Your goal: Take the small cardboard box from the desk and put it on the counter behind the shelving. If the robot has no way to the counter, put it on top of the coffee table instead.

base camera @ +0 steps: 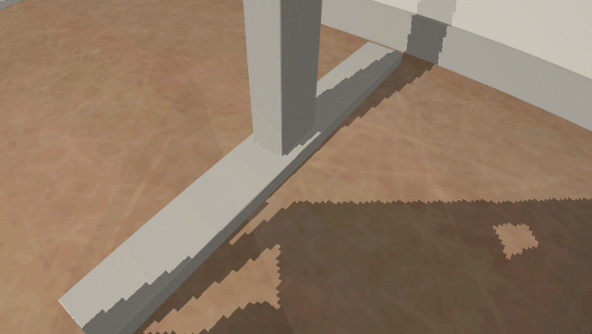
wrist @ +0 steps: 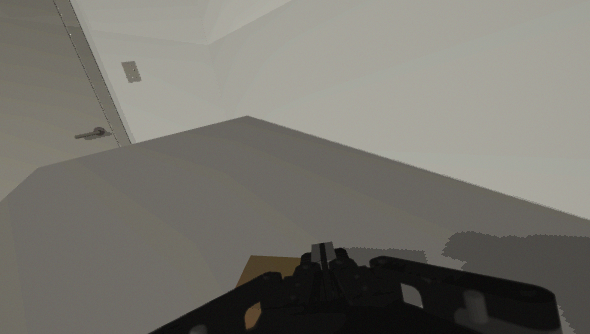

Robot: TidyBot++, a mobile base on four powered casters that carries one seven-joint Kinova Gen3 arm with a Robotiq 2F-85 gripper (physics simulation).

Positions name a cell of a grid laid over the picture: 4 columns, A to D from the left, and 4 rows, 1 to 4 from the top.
Labels:
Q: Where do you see a grey desk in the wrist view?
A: B3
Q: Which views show the small brown cardboard box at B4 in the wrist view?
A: The wrist view only.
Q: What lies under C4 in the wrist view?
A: My gripper.

